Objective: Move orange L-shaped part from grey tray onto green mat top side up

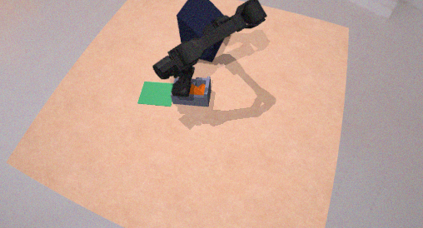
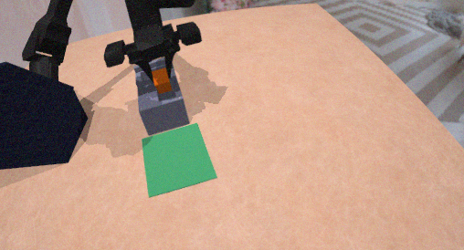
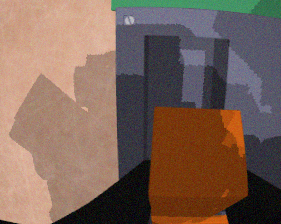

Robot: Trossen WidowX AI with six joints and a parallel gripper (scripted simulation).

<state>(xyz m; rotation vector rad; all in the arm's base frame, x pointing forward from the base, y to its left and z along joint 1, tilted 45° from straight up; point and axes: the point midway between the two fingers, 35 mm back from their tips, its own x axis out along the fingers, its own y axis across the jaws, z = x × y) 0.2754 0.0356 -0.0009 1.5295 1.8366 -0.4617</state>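
My gripper tip is 30 mm short of the green mat, 140 mm to the left of it and 100 mm above it. The rest, counted from my gripper tip: orange L-shaped part: 20 mm behind, 30 mm to the left, 30 mm below.
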